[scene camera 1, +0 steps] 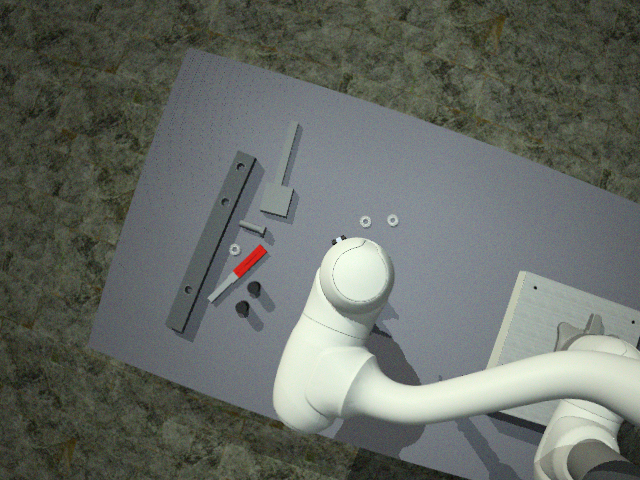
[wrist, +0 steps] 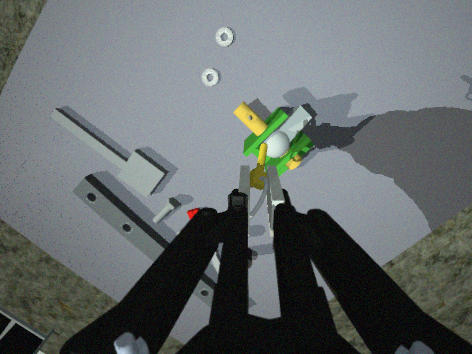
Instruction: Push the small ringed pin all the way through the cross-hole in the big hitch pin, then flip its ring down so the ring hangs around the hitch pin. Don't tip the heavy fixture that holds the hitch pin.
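Frame: origin at the arm's base, x ahead, y left, z up, level; metres.
Where they show: gripper, fingertip midpoint: (wrist: 257, 179).
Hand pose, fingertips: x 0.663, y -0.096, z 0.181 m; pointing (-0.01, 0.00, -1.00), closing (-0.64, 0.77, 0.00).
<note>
Each offset is from my fingertips to the centre of the thing. "pt": to the spot under its first point.
My gripper (wrist: 257, 179) is shut on the small yellow ringed pin @[pt dx -0.016, dy -0.008, dz -0.013 m] (wrist: 262, 156), gripping its head. The pin's shank points away from the fingers, and its thin grey ring @[pt dx -0.002, dy +0.003, dz +0.035 m] (wrist: 263, 197) hangs back between them. In the wrist view the shank's tip overlaps the white ball's edge; I cannot tell the height gap. The big yellow hitch pin @[dx -0.016, dy -0.039, dz -0.202 m] (wrist: 243, 110) runs through the green fixture @[dx -0.025, dy +0.026, dz -0.220 m] (wrist: 278, 121); its end with the small cross-hole sticks out at the upper left, and the pin tip is apart from that hole. The arm hides the fixture and fingertips in the scene view.
White ball @[dx -0.010, dy +0.038, dz -0.202 m] (wrist: 278, 144) and grey bar @[pt dx -0.071, dy +0.042, dz -0.207 m] (wrist: 301, 116) sit in the fixture. Two white nuts @[dx -0.018, dy -0.118, dz -0.264 m] (scene camera 1: 365, 221) @[dx -0.086, dy -0.140, dz -0.264 m] (scene camera 1: 392, 220) lie beyond it. To the left are a grey mallet-like piece @[dx +0.220, dy -0.204, dz -0.257 m] (scene camera 1: 277, 199), long drilled bar @[dx +0.364, dy +0.036, dz -0.253 m] (scene camera 1: 206, 253), bolt @[dx +0.263, dy -0.030, dz -0.255 m] (scene camera 1: 252, 227), red-handled tool @[dx +0.274, dy +0.101, dz -0.260 m] (scene camera 1: 250, 260) and two black pegs @[dx +0.218, dy +0.120, dz -0.245 m] (scene camera 1: 253, 288) @[dx +0.235, dy +0.178, dz -0.245 m] (scene camera 1: 242, 308).
</note>
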